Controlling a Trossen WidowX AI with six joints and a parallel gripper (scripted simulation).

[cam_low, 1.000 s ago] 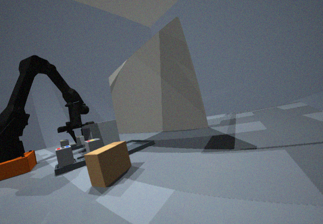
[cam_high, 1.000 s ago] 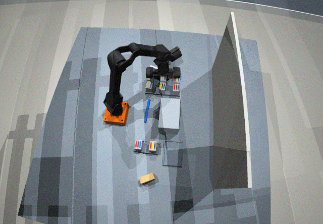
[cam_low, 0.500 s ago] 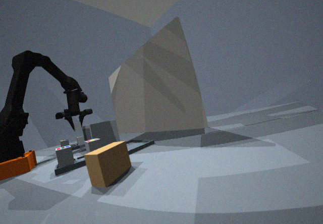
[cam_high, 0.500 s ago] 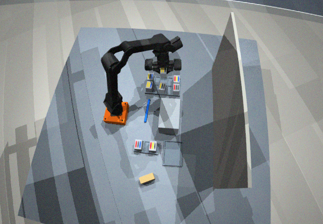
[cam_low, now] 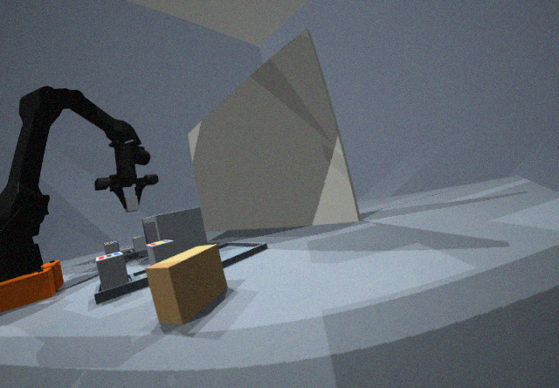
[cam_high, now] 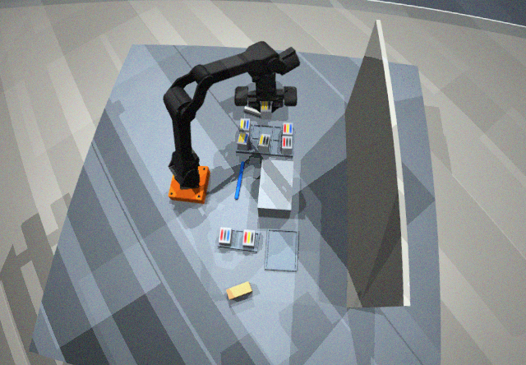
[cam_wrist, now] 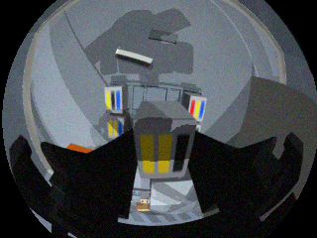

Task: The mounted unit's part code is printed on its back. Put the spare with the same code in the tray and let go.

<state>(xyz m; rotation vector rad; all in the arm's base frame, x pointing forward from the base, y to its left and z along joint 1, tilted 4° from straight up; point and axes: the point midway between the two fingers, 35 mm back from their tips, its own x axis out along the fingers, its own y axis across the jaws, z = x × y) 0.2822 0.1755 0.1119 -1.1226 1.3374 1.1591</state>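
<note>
Now: gripper tip 10 mm short of the tray, 420 mm to the left of it and 140 mm above it. Round my gripper tip: blue pen 110 mm behind, 170 mm to the right, 140 mm below; then mounted unit 10 mm ahead, 230 mm to the right, 90 mm below; then spare 20 mm above.
</note>
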